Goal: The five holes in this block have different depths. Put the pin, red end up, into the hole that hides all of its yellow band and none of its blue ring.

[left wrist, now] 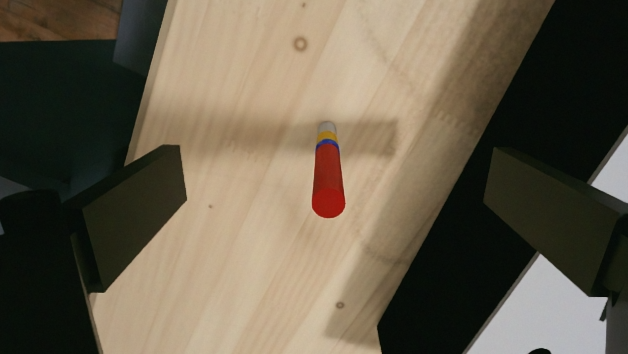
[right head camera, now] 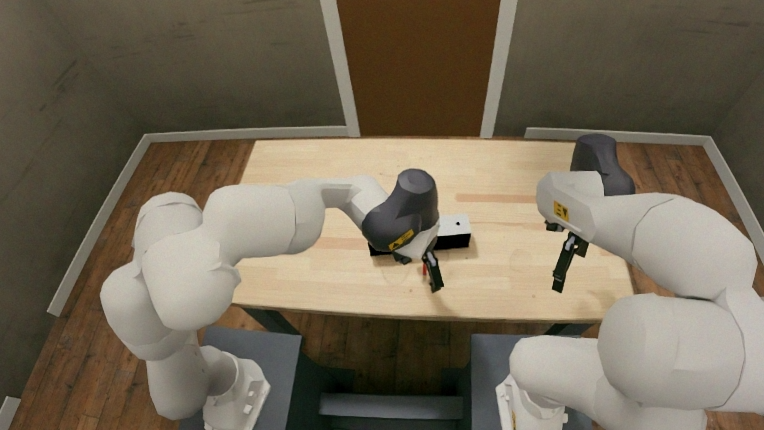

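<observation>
The pin (right head camera: 424,268) (left wrist: 328,170) stands red end up on the table in front of the block; its blue ring, yellow band and pale lower end show in the left wrist view. My left gripper (right head camera: 419,273) (left wrist: 335,174) is open, with its fingers wide apart on either side of the pin and not touching it. The block (right head camera: 452,226) (left wrist: 445,235) has a white top and black sides; one hole shows in the right head camera, and my left arm hides the others. My right gripper (right head camera: 557,258) is open and empty, over the right part of the table.
The wooden table (right head camera: 331,277) (left wrist: 240,200) has its near edge a short way in front of the pin. My left hand and forearm hang over the block's left part. The block's long black side runs close beside the left gripper's one finger in the left wrist view.
</observation>
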